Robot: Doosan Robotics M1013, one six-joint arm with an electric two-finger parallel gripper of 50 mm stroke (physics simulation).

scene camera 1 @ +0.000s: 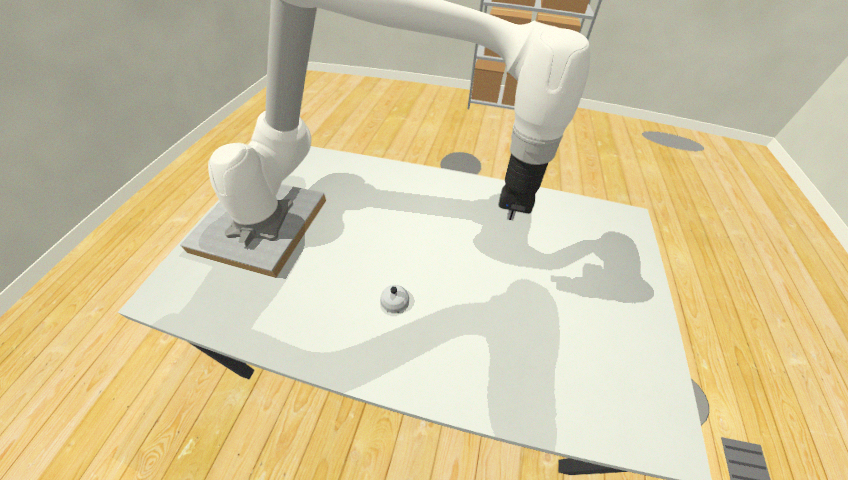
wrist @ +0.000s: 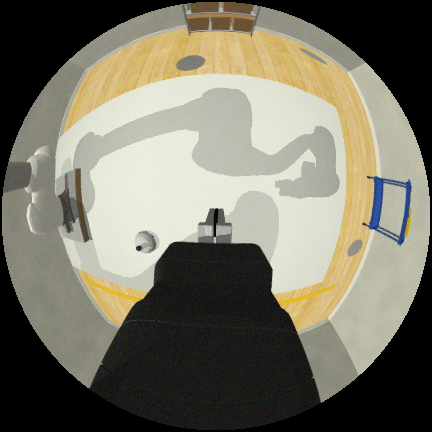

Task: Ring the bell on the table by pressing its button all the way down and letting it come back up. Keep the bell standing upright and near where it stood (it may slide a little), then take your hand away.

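Places are measured from the arm's base along level axes (x back, y left, z down), in millimetres.
Pixels of known places: gripper, between the fingertips: (scene camera 1: 510, 217) (wrist: 216, 216); arm's base, origin of its link: (scene camera 1: 260, 219) (wrist: 64, 208).
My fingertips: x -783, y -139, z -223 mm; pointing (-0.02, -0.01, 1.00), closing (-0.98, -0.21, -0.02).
Note:
Ahead of a thing's pixels: the offset from my fingertips to its top centre. Level surfaces: height alone.
A small silvery, dome-shaped bell @[dx +287, dy -109, dz +199 mm] (scene camera 1: 394, 300) (wrist: 146, 242) with a black button on top stands upright on the white table @[dz +265 mm] (scene camera 1: 333, 267) (wrist: 125, 200). In the scene view the black button @[dx +287, dy -109, dz +199 mm] (scene camera 1: 393, 290) sticks up from the dome; in the wrist view the button (wrist: 139, 248) shows at the bell's lower left. My gripper (scene camera 1: 511, 215) (wrist: 216, 216) is shut and empty, with its fingertips together. It hangs high above the table, to the right of the bell and further back in the scene view, well apart from it.
The arm's base stands on a grey-topped wooden block (scene camera 1: 267, 255) (wrist: 82, 205) at the table's left. A shelf rack (scene camera 1: 471, 83) with brown boxes stands on the floor behind. A blue frame-like object (wrist: 377, 202) shows at the right of the wrist view. Arm shadows cross the table.

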